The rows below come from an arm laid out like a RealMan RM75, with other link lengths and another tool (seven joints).
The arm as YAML. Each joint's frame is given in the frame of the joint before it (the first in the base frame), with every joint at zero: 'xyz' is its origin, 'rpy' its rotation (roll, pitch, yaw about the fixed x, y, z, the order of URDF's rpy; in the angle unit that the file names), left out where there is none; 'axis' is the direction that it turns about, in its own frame. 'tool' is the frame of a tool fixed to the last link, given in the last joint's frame.
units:
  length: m
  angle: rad
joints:
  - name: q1
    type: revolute
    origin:
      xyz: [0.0, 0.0, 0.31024]
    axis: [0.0, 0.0, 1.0]
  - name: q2
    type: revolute
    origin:
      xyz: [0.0, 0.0, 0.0]
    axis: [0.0, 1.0, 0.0]
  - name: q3
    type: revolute
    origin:
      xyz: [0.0, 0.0, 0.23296]
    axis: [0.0, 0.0, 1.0]
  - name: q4
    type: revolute
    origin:
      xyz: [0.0, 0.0, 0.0]
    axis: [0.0, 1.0, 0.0]
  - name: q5
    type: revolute
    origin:
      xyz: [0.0, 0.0, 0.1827]
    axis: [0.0, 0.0, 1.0]
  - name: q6
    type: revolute
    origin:
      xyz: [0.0, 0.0, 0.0]
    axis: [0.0, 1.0, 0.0]
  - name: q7
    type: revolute
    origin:
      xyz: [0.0, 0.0, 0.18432]
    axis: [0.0, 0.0, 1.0]
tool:
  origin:
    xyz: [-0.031, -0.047, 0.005]
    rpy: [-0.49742, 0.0, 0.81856]
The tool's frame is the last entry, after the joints.
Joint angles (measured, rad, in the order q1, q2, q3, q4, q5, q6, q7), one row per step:
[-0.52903 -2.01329 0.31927 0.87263 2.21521 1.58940 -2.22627]
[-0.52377 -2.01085 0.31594 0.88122 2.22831 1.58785 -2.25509]
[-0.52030 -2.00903 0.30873 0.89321 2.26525 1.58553 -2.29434]
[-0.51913 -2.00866 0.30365 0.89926 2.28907 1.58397 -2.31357]
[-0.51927 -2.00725 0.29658 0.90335 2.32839 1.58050 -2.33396]
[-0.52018 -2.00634 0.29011 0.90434 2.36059 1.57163 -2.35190]
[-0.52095 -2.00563 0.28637 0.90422 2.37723 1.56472 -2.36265]
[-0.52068 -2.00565 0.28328 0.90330 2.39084 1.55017 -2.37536]
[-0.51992 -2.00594 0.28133 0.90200 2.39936 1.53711 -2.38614]
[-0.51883 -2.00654 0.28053 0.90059 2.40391 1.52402 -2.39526]
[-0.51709 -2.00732 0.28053 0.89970 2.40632 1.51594 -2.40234]
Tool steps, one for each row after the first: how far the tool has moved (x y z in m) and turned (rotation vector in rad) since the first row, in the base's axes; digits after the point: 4 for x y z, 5 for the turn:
[-0.0039 -0.0031 0.0020 -0.00403 -0.00146 0.03214]
[-0.0108 -0.0085 0.0034 -0.01900 0.00687 0.08151]
[-0.0148 -0.0117 0.0040 -0.02800 0.01385 0.10869]
[-0.0212 -0.0162 0.0043 -0.04386 0.02974 0.14457]
[-0.0267 -0.0195 0.0045 -0.05291 0.04227 0.17799]
[-0.0298 -0.0209 0.0049 -0.05571 0.04838 0.19749]
[-0.0334 -0.0217 0.0054 -0.05214 0.05358 0.22149]
[-0.0362 -0.0222 0.0058 -0.04760 0.05600 0.24111]
[-0.0384 -0.0223 0.0061 -0.04149 0.05701 0.25754]
[-0.0400 -0.0228 0.0060 -0.03824 0.05636 0.26946]

